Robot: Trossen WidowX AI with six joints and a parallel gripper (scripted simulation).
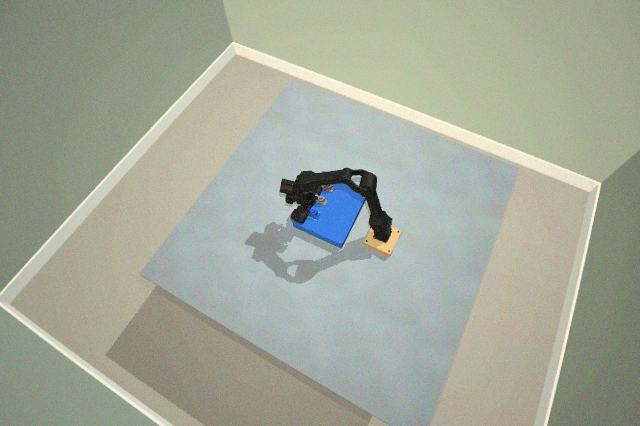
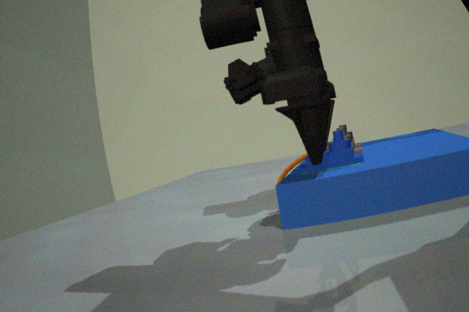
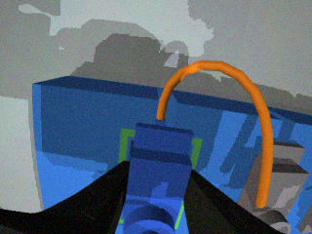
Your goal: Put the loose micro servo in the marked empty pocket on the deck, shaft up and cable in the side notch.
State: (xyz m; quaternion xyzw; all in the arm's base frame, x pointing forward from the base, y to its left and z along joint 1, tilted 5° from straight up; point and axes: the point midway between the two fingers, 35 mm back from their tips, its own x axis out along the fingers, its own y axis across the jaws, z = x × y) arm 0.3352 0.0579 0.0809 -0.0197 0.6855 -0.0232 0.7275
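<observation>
Right now my gripper tip is 12 cm past the blue deck, 7 cm to the left of it and 3 cm above it.
</observation>
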